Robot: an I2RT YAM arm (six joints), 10 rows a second.
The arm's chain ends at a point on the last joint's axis. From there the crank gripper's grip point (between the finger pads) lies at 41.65 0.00 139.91 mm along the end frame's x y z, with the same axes.
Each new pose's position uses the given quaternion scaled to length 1; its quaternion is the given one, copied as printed.
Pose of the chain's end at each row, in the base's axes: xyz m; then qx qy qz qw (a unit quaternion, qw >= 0):
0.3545, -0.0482, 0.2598, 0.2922, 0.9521, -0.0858, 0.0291
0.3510, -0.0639, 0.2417, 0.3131, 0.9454, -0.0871, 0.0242
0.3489, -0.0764, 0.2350, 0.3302, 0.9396, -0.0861, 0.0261
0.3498, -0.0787, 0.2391, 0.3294, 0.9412, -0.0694, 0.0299
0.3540, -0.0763, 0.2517, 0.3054, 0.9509, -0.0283, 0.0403
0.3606, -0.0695, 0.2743, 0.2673, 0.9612, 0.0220, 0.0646
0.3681, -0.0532, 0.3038, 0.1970, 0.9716, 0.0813, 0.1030
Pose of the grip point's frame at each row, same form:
0.3208, -0.0505, 0.1178, 0.2922, 0.9521, -0.0858, 0.0291
0.3163, -0.0646, 0.0999, 0.3131, 0.9454, -0.0871, 0.0242
0.3153, -0.0758, 0.0929, 0.3302, 0.9396, -0.0861, 0.0261
0.3187, -0.0741, 0.0965, 0.3294, 0.9412, -0.0694, 0.0299
0.3286, -0.0632, 0.1086, 0.3054, 0.9509, -0.0283, 0.0403
0.3443, -0.0469, 0.1310, 0.2673, 0.9612, 0.0220, 0.0646
0.3630, -0.0201, 0.1617, 0.1970, 0.9716, 0.0813, 0.1030

